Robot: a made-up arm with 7 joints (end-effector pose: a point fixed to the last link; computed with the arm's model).
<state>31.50 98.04 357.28 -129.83 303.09 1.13 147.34</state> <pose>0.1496 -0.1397 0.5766 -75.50 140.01 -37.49</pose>
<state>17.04 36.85 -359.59 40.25 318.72 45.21 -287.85</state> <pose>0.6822 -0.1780 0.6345 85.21 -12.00 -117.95</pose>
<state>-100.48 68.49 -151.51 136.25 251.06 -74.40 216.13</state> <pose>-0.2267 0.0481 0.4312 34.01 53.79 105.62</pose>
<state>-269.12 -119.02 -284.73 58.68 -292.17 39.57 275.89</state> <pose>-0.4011 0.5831 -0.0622 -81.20 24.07 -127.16</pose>
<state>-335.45 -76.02 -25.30 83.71 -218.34 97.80 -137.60</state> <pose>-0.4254 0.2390 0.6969 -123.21 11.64 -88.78</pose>
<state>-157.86 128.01 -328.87 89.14 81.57 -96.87 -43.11</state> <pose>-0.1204 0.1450 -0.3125 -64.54 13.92 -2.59</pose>
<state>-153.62 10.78 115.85 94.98 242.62 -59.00 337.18</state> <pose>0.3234 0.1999 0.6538 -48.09 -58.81 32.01</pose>
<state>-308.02 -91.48 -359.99 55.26 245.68 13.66 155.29</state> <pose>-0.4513 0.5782 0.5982 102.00 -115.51 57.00</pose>
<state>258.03 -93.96 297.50 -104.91 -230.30 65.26 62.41</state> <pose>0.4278 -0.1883 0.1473 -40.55 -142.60 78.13</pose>
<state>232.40 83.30 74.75 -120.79 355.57 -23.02 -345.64</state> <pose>-0.3667 -0.0807 0.3784 -24.27 -117.42 -105.94</pose>
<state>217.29 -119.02 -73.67 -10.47 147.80 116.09 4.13</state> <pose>0.6139 -0.2533 -0.0770 8.21 -144.70 79.21</pose>
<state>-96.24 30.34 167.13 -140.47 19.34 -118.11 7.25</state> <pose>-0.0117 0.1723 0.3330 -108.68 66.49 88.37</pose>
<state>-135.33 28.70 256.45 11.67 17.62 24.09 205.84</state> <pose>-0.3950 0.2035 1.0221 -163.33 -34.65 -67.21</pose>
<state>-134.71 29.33 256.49 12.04 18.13 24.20 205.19</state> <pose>-0.4005 0.2114 1.0166 162.43 34.13 68.14</pose>
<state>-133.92 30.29 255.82 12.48 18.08 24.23 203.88</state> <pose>-0.4069 0.2219 1.0095 160.61 36.18 68.41</pose>
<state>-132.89 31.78 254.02 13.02 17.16 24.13 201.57</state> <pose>-0.4146 0.2366 1.0001 157.31 42.14 67.51</pose>
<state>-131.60 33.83 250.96 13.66 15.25 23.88 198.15</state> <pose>-0.4225 0.2561 0.9885 152.08 52.12 64.95</pose>
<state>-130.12 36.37 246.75 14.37 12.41 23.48 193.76</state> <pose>-0.4292 0.2803 0.9749 144.60 65.17 60.42</pose>
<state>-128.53 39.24 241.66 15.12 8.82 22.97 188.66</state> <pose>-0.4331 0.3084 0.9603 134.88 79.82 53.87</pose>
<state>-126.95 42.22 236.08 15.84 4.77 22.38 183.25</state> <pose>-0.4333 0.3392 0.9455 123.45 94.42 45.66</pose>
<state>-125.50 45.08 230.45 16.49 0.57 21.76 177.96</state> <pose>-0.4298 0.3705 0.9313 111.19 107.67 36.56</pose>
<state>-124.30 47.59 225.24 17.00 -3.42 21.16 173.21</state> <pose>-0.4238 0.3995 0.9184 99.25 118.71 27.55</pose>
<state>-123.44 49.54 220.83 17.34 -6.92 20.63 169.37</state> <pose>-0.4169 0.4233 0.9082 88.76 127.23 19.63</pose>
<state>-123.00 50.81 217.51 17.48 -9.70 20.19 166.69</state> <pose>-0.4112 0.4395 0.9016 80.61 133.24 13.53</pose>
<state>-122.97 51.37 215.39 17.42 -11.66 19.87 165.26</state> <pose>-0.4077 0.4473 0.8993 75.28 137.00 9.62</pose>
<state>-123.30 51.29 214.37 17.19 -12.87 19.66 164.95</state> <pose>-0.4063 0.4470 0.9012 72.66 139.00 7.74</pose>
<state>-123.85 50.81 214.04 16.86 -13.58 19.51 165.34</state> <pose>-0.4063 0.4416 0.9058 71.82 139.95 7.16</pose>
